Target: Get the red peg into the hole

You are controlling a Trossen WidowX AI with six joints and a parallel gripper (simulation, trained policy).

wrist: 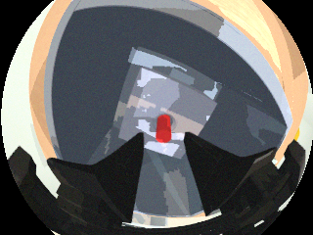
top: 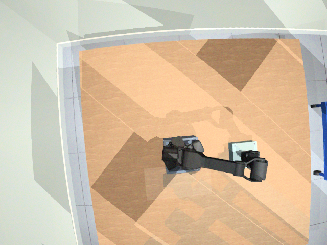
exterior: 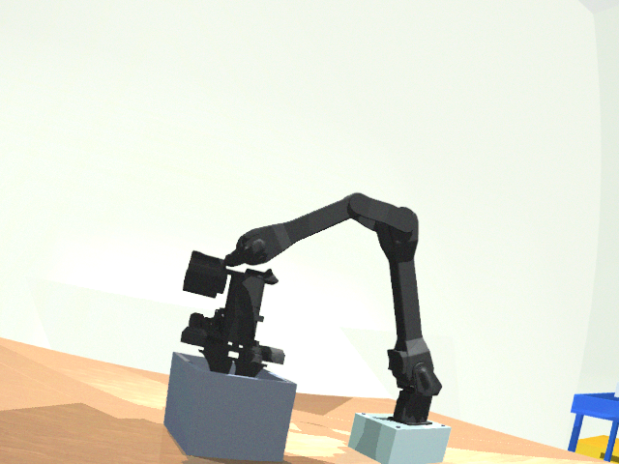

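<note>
Now: the red peg 4 cm below my gripper tip.
</note>
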